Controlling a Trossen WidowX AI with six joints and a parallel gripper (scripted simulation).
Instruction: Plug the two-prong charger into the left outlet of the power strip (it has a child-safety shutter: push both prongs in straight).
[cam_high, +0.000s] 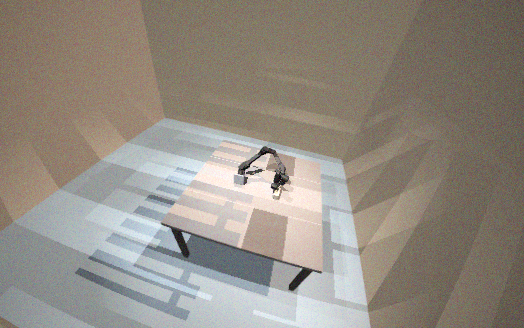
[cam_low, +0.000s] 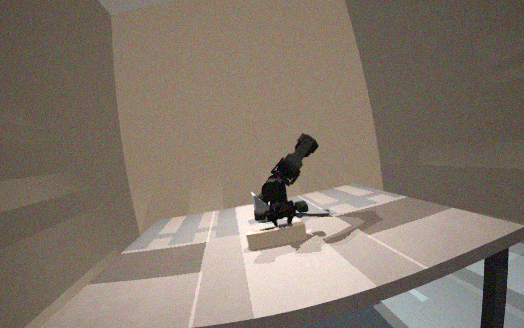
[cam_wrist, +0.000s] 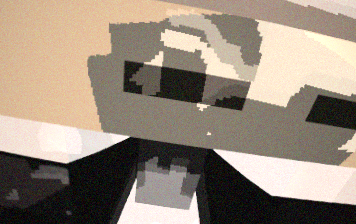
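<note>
The two-prong charger is 20 mm ahead of my gripper tip and 10 mm above it.
</note>
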